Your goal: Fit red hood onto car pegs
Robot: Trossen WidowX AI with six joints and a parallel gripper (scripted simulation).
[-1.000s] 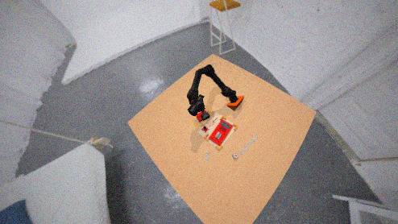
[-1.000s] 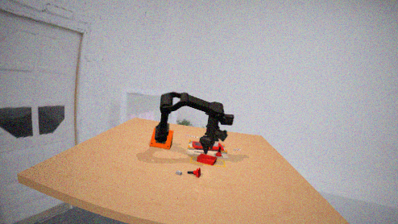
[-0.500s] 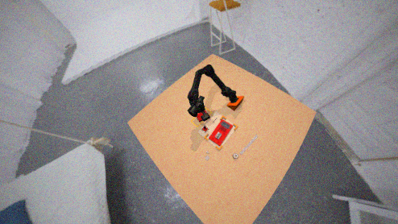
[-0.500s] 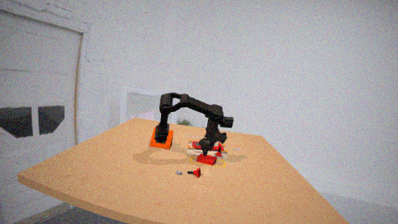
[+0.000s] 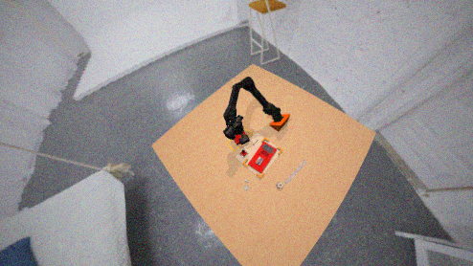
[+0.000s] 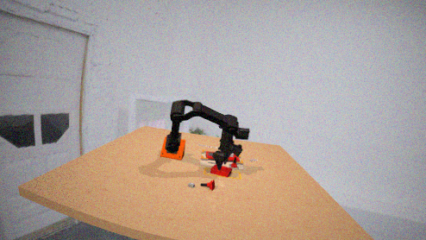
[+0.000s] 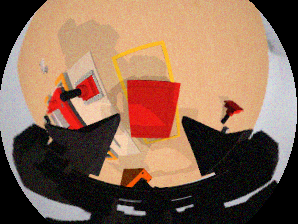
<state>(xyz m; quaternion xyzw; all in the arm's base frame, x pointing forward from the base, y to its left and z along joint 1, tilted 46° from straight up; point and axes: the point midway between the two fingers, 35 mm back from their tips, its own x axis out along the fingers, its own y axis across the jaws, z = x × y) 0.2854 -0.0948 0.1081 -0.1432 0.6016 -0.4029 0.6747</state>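
My gripper tip is now 20 mm above the red hood. The rest, counted from my gripper tip: pale strip: 40 mm behind, 450 mm to the left, 30 mm below.
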